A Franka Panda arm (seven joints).
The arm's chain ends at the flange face. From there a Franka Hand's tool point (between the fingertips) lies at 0.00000 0.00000 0.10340 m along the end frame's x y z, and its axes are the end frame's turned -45 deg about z.
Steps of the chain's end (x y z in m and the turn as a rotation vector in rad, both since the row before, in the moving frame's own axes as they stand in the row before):
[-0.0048, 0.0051, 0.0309, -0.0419, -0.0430, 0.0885]
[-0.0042, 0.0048, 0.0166, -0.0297, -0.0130, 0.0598]
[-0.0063, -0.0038, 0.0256, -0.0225, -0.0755, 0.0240]
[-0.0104, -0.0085, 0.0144, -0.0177, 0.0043, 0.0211]
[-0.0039, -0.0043, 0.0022, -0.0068, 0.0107, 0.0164]
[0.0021, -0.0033, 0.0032, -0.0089, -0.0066, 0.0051]
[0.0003, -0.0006, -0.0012, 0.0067, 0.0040, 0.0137]
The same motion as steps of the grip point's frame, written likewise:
[-0.0132, -0.0001, 0.0307, 0.0008, -0.0600, 0.0885]
[-0.0095, 0.0016, 0.0165, -0.0118, -0.0302, 0.0598]
[-0.0089, -0.0111, 0.0253, 0.0375, -0.0693, 0.0240]
[-0.0023, -0.0118, 0.0144, -0.0156, -0.0095, 0.0211]
[0.0006, -0.0045, 0.0022, -0.0124, 0.0028, 0.0164]
[0.0027, -0.0007, 0.0032, -0.0016, -0.0110, 0.0051]
[0.0014, -0.0004, -0.0012, 0.0019, 0.0076, 0.0137]

